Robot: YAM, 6 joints.
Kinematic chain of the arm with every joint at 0, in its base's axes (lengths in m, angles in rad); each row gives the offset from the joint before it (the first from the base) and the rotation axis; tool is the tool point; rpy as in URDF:
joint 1: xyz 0 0 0.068 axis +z
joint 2: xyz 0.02 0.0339 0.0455 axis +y
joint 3: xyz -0.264 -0.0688 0 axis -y
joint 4: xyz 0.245 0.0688 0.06 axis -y
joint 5: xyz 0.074 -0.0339 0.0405 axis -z
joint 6: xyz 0.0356 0 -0.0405 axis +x
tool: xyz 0 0 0 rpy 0 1.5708 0
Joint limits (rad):
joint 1: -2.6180..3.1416
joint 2: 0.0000..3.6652
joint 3: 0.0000..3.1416
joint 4: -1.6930..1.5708
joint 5: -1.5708..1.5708
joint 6: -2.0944..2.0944
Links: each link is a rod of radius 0.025 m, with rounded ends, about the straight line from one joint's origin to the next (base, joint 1, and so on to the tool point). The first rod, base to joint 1, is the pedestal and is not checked.
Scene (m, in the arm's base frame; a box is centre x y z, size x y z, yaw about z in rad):
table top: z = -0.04
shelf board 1: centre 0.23 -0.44 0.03 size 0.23 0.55 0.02 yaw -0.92
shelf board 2: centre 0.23 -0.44 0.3 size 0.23 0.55 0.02 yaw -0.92
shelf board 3: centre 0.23 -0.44 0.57 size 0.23 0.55 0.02 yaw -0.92
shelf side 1: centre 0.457 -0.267 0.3 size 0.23 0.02 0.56 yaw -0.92
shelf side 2: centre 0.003 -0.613 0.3 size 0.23 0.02 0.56 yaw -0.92
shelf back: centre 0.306 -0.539 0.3 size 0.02 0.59 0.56 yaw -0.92
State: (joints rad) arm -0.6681 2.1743 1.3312 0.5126 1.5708 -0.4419
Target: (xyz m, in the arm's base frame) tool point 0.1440 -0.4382 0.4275
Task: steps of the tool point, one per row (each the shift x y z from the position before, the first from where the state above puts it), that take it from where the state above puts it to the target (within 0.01 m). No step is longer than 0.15 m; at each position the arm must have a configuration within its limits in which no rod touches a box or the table.
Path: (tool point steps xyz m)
1: -0.0298 0.0542 0.0104
2: -0.0398 0.0521 0.0002
3: -0.0476 0.0476 -0.0106
4: -0.0173 -0.0820 0.0796
5: -0.0612 -0.0601 0.0905
6: -0.0870 -0.0169 0.0936
7: 0.0290 -0.0465 0.0098
8: 0.0328 -0.0433 -0.0001
9: 0.0356 -0.0381 -0.0097

